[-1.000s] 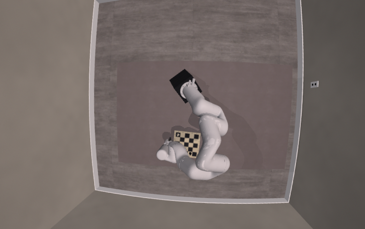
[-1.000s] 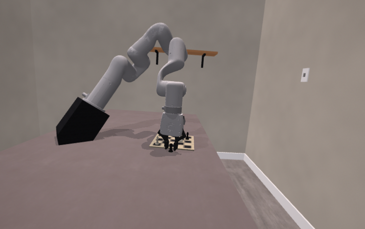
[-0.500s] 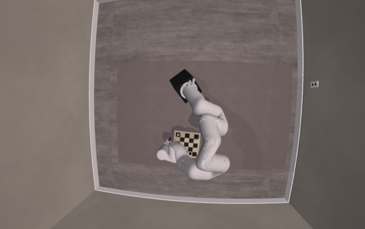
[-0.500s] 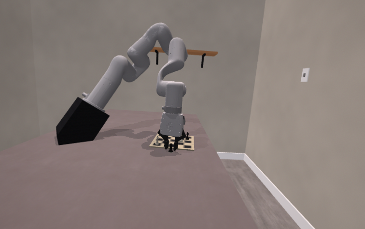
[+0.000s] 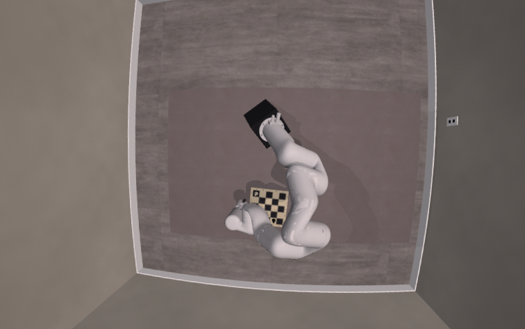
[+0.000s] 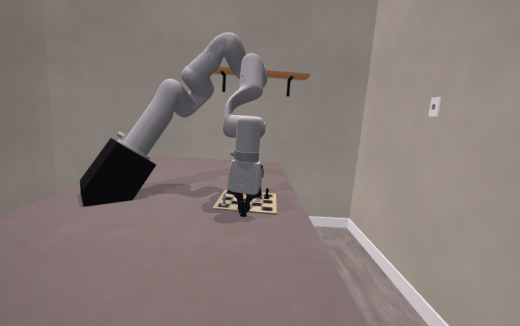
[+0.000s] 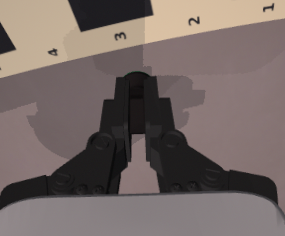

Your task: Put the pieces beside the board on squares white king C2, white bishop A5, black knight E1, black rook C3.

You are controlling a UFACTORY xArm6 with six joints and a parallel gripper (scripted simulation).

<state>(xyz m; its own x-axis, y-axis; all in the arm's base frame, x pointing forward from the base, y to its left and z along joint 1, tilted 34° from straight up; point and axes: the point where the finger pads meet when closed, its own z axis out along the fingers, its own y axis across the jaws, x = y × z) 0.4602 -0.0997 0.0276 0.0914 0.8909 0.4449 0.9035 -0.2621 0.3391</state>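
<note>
Right now my hand is 2 cm short of the white king, 14 cm to the right of it and 1 cm below it. From my hand the other things lie so: chessboard 1 cm behind, 14 cm to the left, 3 cm below; then black piece 2 cm below; then white bishop 8 cm behind, 6 cm to the left.
</note>
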